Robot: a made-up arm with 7 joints.
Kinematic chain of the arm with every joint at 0, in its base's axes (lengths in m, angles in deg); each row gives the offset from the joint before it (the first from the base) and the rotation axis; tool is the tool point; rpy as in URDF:
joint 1: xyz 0.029 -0.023 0.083 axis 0 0.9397 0.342
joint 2: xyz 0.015 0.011 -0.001 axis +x
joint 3: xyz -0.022 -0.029 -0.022 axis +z
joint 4: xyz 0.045 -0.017 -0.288 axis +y
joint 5: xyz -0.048 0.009 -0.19 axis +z
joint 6: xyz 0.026 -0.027 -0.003 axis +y
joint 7: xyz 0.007 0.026 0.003 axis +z
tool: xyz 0.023 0.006 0.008 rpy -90 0 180
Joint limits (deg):
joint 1: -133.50..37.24
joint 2: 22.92..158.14
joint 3: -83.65..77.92
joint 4: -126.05..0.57
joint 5: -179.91..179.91
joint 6: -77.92..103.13
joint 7: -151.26..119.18
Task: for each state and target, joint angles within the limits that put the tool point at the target. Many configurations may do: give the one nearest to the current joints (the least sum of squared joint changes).
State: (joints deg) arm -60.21 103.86 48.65 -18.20 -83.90 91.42 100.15
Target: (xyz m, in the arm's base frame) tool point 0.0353 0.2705 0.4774
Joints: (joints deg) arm -29.79 133.65 44.14 -44.57 -81.45 92.62 97.05
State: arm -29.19 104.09 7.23 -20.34 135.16 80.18 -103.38
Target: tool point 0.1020 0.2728 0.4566
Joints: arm -26.49 128.32 15.73 -64.53 122.62 78.00 -108.57
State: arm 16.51 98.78 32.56 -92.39 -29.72 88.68 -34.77
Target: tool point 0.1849 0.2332 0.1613
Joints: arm 19.53 82.68 56.74 -120.78 -22.31 84.17 -32.00
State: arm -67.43 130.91 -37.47 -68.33 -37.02 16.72 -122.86
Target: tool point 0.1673 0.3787 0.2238
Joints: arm -55.17 129.48 -58.10 -87.31 -32.91 17.67 -120.88
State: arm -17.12 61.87 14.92 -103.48 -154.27 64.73 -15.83
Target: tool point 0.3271 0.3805 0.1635
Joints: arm -29.95 79.66 19.84 -79.35 -157.71 64.92 -17.40
